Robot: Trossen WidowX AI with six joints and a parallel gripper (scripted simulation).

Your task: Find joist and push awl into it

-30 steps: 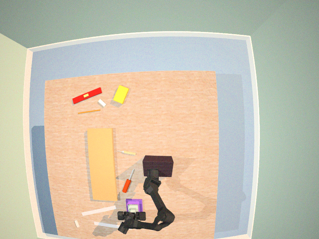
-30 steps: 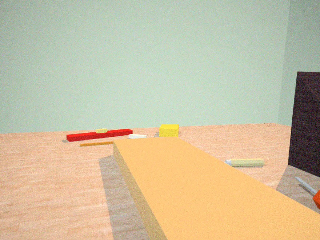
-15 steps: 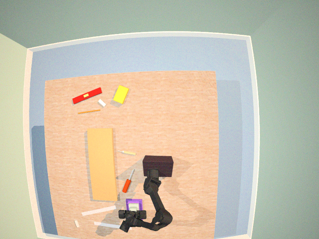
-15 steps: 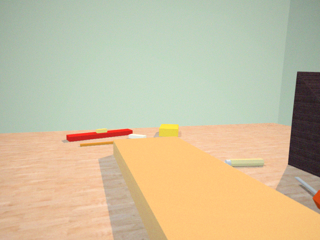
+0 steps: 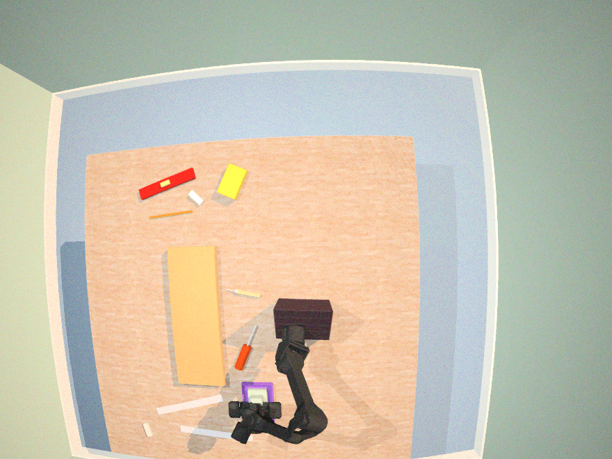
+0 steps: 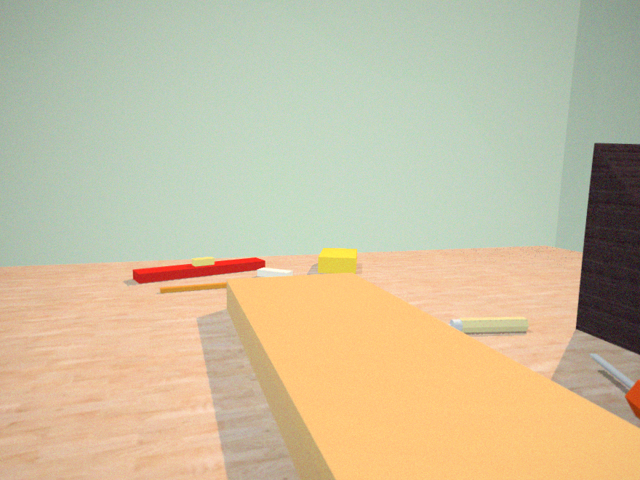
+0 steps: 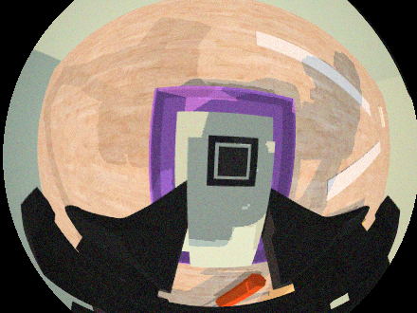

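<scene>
Right now the stud finder is 1 cm to the left of my gripper tip and 2 cm above it. Round my gripper tip: purple tray: 1 cm to the right, 2 cm below; square indicator: 2 cm to the left, 3 cm above; awl: 1 cm ahead, 45 cm to the right, 2 cm below.
</scene>
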